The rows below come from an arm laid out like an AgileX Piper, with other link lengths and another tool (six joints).
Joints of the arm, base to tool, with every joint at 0 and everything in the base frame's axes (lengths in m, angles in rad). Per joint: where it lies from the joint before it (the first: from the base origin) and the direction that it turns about. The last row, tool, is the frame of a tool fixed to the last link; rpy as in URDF.
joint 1: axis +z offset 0 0 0.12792
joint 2: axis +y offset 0 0 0
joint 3: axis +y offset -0.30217 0 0.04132
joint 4: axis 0.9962 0 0.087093 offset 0.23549 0 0.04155
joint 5: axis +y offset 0 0 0
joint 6: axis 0.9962 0 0.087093 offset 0.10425 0 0.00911
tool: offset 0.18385 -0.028 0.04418 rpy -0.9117 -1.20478 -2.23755
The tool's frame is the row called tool.
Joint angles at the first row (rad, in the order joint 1, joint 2, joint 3, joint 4, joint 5, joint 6):
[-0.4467 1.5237 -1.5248 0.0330 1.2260 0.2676]
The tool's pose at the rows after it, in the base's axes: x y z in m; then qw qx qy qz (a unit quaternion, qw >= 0):
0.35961 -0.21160 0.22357 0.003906 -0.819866 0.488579 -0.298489
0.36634 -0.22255 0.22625 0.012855 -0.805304 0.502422 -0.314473
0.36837 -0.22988 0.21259 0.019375 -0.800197 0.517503 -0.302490
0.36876 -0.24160 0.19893 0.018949 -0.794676 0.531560 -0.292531
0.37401 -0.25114 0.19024 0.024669 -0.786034 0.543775 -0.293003
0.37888 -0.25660 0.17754 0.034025 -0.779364 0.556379 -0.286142
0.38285 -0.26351 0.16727 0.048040 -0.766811 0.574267 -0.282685
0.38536 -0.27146 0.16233 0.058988 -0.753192 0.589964 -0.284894
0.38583 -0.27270 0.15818 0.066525 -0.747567 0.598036 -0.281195
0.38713 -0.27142 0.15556 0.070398 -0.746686 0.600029 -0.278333
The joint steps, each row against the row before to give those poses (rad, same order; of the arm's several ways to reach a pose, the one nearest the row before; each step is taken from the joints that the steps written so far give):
[-0.0405 0.0000 0.0000 0.0272 -0.0555 0.0000]
[-0.0307 0.0091 0.0000 0.0273 -0.0437 0.0000]
[-0.0255 0.0349 0.0000 0.0227 -0.0101 0.0000]
[-0.0265 0.0365 0.0000 0.0084 -0.0154 0.0000]
[-0.0212 0.0298 0.0000 0.0197 -0.0308 0.0000]
[-0.0171 0.0347 0.0000 0.0263 -0.0203 0.0000]
[-0.0268 0.0301 0.0000 0.0398 -0.0222 0.0000]
[-0.0256 0.0186 0.0000 0.0334 -0.0221 0.0000]
[-0.0114 0.0104 0.0000 0.0201 -0.0019 0.0000]
[-0.0005 0.0061 0.0000 0.0086 0.0000 0.0000]

